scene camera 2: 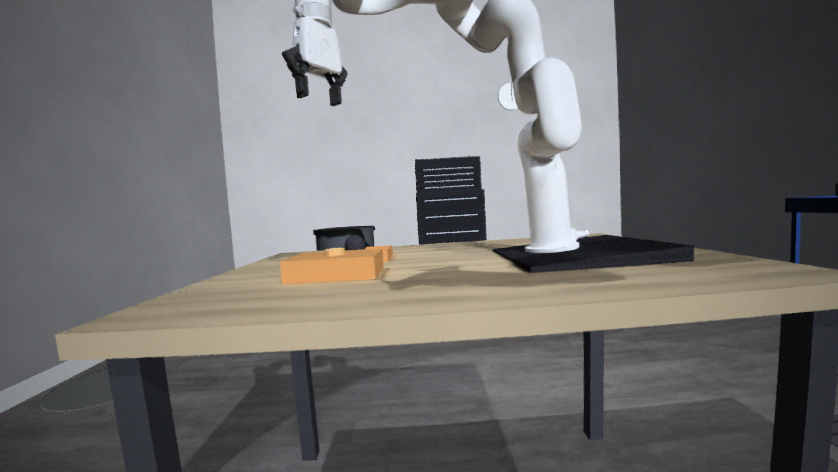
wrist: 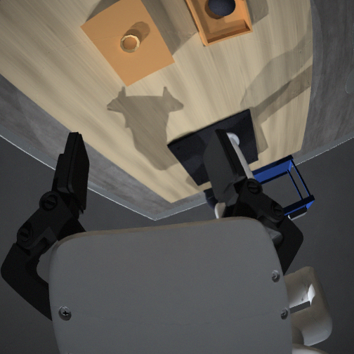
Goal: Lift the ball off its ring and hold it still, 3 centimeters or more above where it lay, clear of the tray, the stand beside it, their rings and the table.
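Where they show: gripper, between the fingertips: [scene camera 2: 320,101]; arm's base, origin of its link: [scene camera 2: 551,248].
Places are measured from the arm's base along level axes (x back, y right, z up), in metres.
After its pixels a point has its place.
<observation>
The dark ball [scene camera 2: 355,242] @[y 0.184, x -0.468, z 0.036 m] [wrist: 221,6] sits in the orange tray [scene camera 2: 387,253] @[y 0.132, x -0.388, z 0.005 m] [wrist: 229,37], which is cut off by the top edge of the wrist view. The ring under the ball is hidden. The orange stand [scene camera 2: 328,270] @[y -0.064, x -0.526, z 0.007 m] [wrist: 107,30] is a block beside the tray, with a small empty ring [scene camera 2: 334,251] @[y -0.020, x -0.514, z 0.039 m] [wrist: 122,44] on top. In the scene view the stand hides part of the tray. My gripper [scene camera 2: 318,100] @[y 0.026, x -0.522, z 0.363 m] [wrist: 147,143] is open and empty, fingers pointing down, high above the stand and tray and touching neither.
The wooden table [scene camera 2: 234,316] @[y -0.260, x -0.648, z -0.016 m] [wrist: 210,85] carries the stand and tray. The black base plate [scene camera 2: 633,253] @[y -0.204, x 0.053, z 0.009 m] [wrist: 190,150] under my arm lies to their right in the scene view. A black bin [scene camera 2: 328,237] and a dark cabinet [scene camera 2: 450,205] stand behind the table.
</observation>
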